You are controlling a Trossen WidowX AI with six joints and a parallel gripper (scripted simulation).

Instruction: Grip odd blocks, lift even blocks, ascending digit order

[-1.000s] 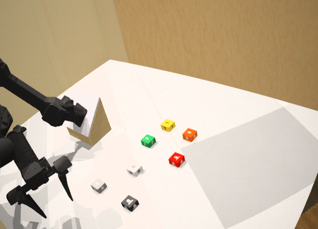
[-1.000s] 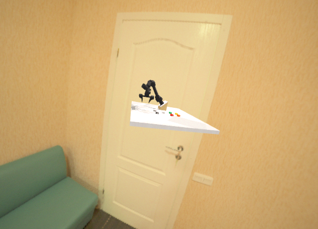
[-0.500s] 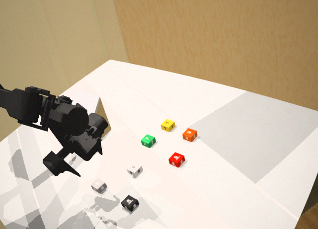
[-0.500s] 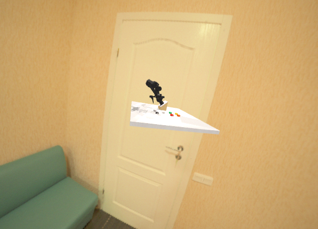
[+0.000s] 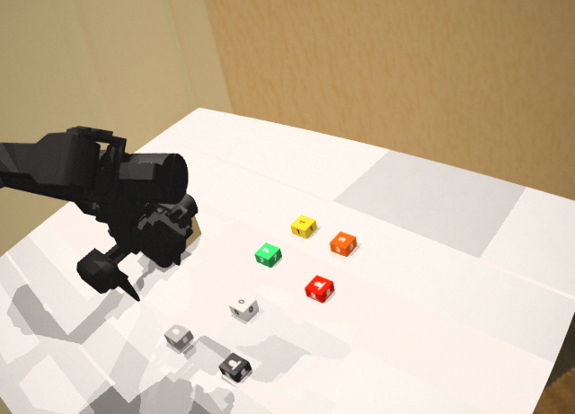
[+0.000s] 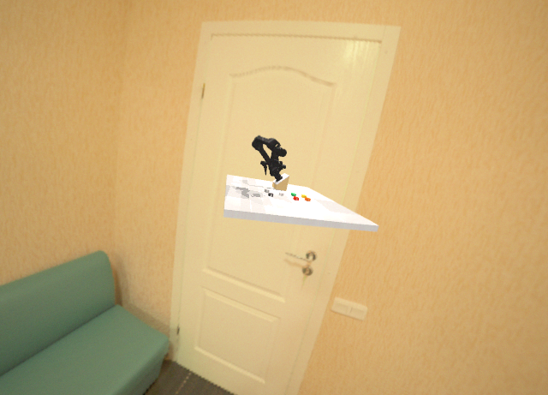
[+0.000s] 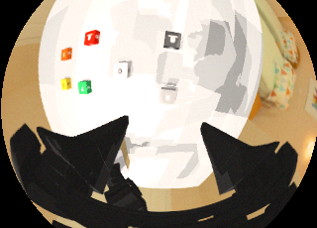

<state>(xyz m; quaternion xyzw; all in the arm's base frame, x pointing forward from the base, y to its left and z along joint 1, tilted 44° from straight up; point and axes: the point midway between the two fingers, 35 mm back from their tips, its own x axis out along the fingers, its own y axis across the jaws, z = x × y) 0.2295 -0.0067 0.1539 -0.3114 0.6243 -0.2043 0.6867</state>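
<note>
Right now my gripper tip is 110 mm above the white block, 100 mm to the right of it and 40 mm short of it. Round my gripper tip: green block: 210 mm to the left, 110 mm below, 20 mm behind; then black block: 120 mm ahead, 110 mm below, 10 mm to the left; then grey block: 110 mm below, 10 mm to the right.
</note>
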